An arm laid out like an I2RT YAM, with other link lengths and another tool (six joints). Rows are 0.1 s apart.
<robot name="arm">
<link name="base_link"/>
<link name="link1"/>
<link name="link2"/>
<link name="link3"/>
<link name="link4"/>
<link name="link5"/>
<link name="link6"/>
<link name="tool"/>
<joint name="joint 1" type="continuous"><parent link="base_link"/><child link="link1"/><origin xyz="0 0 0.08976" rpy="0 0 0"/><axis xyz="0 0 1"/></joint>
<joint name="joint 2" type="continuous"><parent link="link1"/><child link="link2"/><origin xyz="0.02 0.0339 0.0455" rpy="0 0 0"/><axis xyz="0 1 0"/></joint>
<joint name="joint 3" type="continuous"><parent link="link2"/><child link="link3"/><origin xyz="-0.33 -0.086 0" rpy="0 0 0"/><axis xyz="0 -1 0"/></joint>
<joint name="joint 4" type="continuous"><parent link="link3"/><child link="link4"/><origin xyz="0.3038 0.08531 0.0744" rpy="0 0 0"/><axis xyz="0 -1 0"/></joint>
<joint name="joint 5" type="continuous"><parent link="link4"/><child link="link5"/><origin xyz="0.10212 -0.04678 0.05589" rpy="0 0 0"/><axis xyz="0 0 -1"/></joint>
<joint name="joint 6" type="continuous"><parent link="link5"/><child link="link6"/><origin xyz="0.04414 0 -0.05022" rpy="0 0 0"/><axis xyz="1 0 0"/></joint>
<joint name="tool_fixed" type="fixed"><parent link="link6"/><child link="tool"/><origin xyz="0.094 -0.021 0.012" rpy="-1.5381 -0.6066 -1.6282"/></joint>
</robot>
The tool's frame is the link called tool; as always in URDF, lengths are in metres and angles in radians. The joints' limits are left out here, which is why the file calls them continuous.
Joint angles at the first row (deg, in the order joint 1, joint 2, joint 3, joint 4, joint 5, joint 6):
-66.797 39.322 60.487 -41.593 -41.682 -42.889
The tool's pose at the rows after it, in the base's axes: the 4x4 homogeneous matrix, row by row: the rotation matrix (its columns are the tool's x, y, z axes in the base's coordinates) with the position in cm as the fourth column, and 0 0 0 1 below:
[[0.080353, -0.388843, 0.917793, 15.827], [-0.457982, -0.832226, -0.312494, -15.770], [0.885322, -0.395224, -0.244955, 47.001], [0, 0, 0, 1]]
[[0.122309, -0.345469, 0.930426, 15.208], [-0.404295, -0.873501, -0.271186, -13.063], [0.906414, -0.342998, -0.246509, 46.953], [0, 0, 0, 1]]
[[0.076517, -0.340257, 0.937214, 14.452], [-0.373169, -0.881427, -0.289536, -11.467], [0.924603, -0.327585, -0.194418, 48.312], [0, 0, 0, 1]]
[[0.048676, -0.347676, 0.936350, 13.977], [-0.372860, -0.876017, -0.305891, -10.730], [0.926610, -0.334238, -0.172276, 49.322], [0, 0, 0, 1]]
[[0.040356, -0.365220, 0.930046, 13.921], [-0.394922, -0.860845, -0.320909, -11.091], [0.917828, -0.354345, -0.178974, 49.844], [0, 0, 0, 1]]
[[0.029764, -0.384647, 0.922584, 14.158], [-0.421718, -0.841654, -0.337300, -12.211], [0.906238, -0.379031, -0.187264, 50.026], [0, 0, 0, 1]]
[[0.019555, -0.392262, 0.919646, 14.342], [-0.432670, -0.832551, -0.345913, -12.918], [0.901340, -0.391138, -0.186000, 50.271], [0, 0, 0, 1]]
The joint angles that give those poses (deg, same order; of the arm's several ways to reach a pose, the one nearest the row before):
-66.795 38.404 61.227 -47.381 -46.442 -49.159
-66.796 35.553 61.778 -52.114 -48.566 -54.200
-66.798 32.286 61.831 -50.620 -48.604 -51.613
-66.796 31.198 62.926 -50.568 -48.083 -49.429
-66.795 32.224 64.395 -51.226 -47.153 -48.101
-66.799 33.866 64.948 -50.442 -46.126 -46.493
-66.798 34.864 65.212 -49.416 -45.677 -45.402

